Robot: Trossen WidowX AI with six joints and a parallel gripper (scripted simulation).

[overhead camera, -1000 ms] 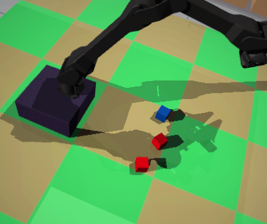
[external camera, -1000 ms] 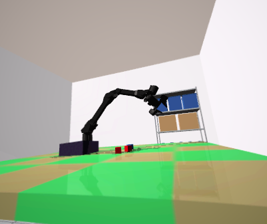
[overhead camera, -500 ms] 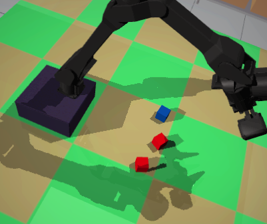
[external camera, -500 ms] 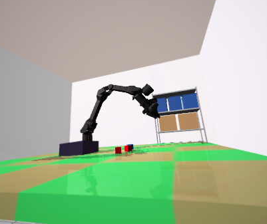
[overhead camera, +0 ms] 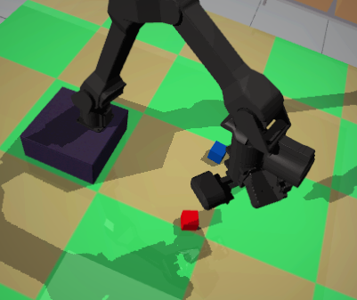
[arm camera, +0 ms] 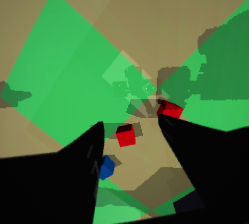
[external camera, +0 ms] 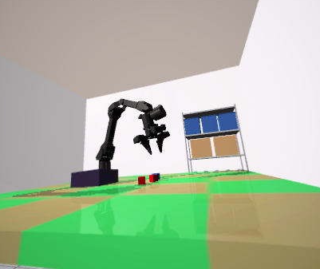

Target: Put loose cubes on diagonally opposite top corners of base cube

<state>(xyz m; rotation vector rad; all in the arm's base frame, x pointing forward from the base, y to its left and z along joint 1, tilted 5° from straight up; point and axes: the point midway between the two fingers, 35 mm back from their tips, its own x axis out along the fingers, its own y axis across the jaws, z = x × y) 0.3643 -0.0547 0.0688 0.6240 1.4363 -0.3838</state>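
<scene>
Now: the blue base cube 9 cm behind my gripper tip, 16 cm to the left of it and 12 cm below it.
</scene>
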